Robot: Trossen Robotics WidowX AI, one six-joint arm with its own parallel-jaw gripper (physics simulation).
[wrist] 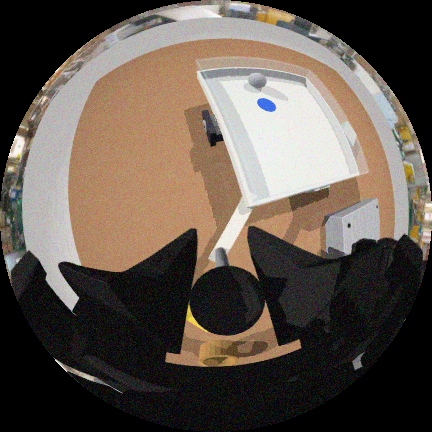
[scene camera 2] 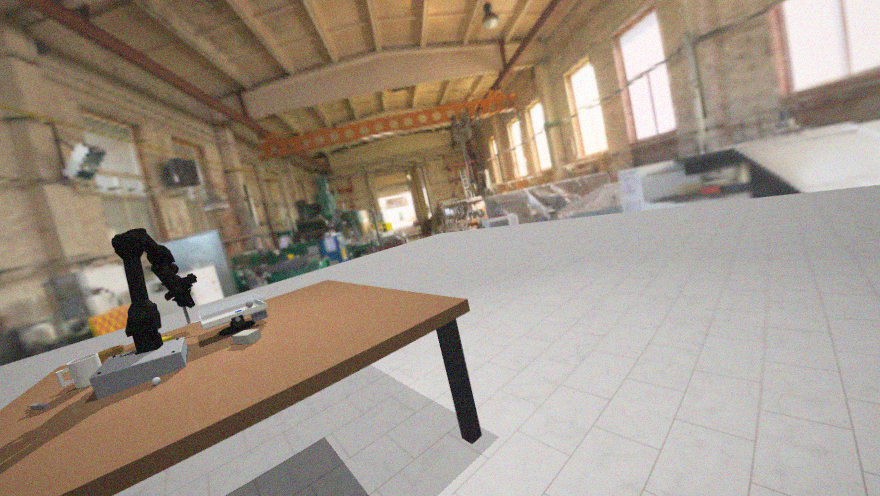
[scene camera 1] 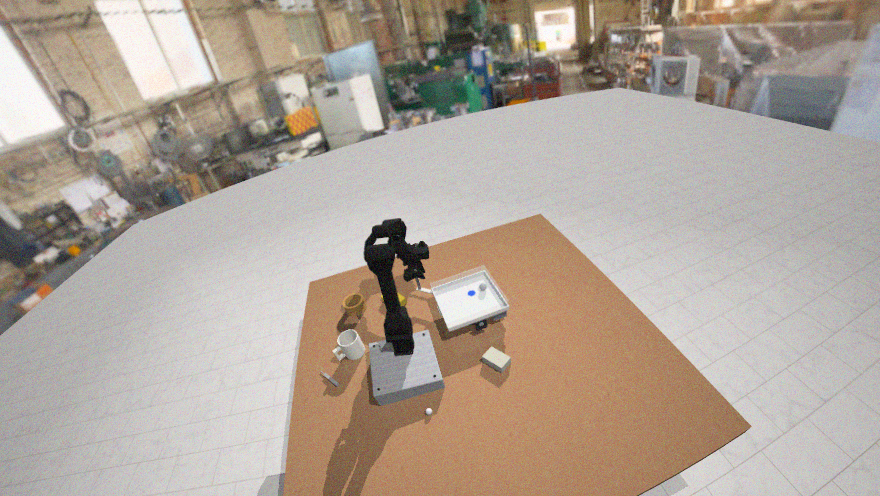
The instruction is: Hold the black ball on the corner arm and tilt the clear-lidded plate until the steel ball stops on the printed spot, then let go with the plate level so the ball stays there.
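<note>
The white plate [scene camera 1: 460, 313] [scene camera 2: 215, 319] [wrist: 300, 150] has raised walls and a clear lid, and a pale arm [wrist: 233, 227] runs from its near corner to a short grey post [wrist: 221, 257]. The black ball [wrist: 227, 300] sits on that post. My gripper [wrist: 222, 233] [scene camera 1: 416, 278] [scene camera 2: 187, 304] is shut on the black ball, one finger on each side. The grey steel ball [scene camera 1: 482, 287] [scene camera 2: 249, 303] [wrist: 257, 80] is inside the plate near its far wall, apart from the blue printed spot [scene camera 1: 471, 293] [scene camera 2: 238, 311] [wrist: 266, 104]. The plate looks slightly tilted in the scene camera 2 view.
A black pivot stand [scene camera 2: 239, 324] is under the plate. A pale block [scene camera 1: 496, 359] [scene camera 2: 246, 336] lies near it. A white mug [scene camera 1: 350, 345] [scene camera 2: 83, 370], a tan ring-shaped cup [scene camera 1: 353, 303], a yellow object [scene camera 1: 400, 299] and a small white ball [scene camera 1: 428, 411] are around my grey base [scene camera 1: 406, 369].
</note>
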